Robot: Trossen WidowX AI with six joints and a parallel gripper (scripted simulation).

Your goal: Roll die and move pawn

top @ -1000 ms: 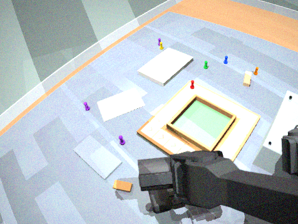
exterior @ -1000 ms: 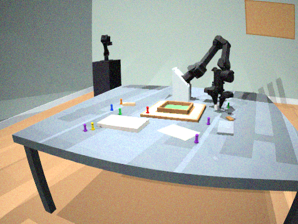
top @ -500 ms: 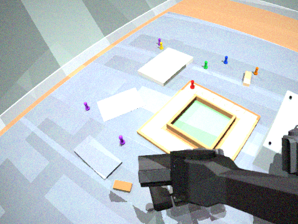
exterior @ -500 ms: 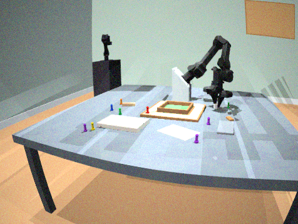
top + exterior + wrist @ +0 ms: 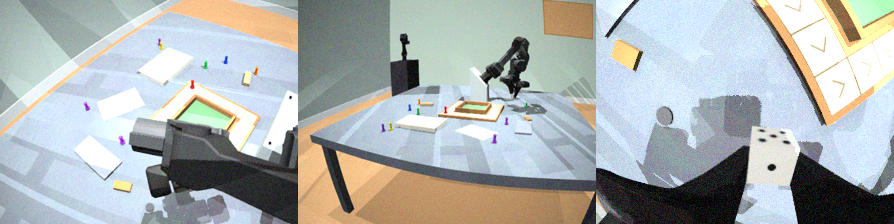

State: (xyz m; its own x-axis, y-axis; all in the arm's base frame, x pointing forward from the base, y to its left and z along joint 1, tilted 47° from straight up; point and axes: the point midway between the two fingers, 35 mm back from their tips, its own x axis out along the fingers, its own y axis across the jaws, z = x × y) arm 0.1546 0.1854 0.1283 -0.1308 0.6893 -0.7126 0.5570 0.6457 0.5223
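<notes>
The red pawn lies 230 mm ahead of my gripper tip, 310 mm to the right of it and 40 mm below it. From my gripper tip the other things lie so: dark disc (60 mm ahead, 90 mm to the left, 70 mm below); then white die (right at my gripper tip); then green dice tray (110 mm ahead, 200 mm to the right, 60 mm below).
</notes>
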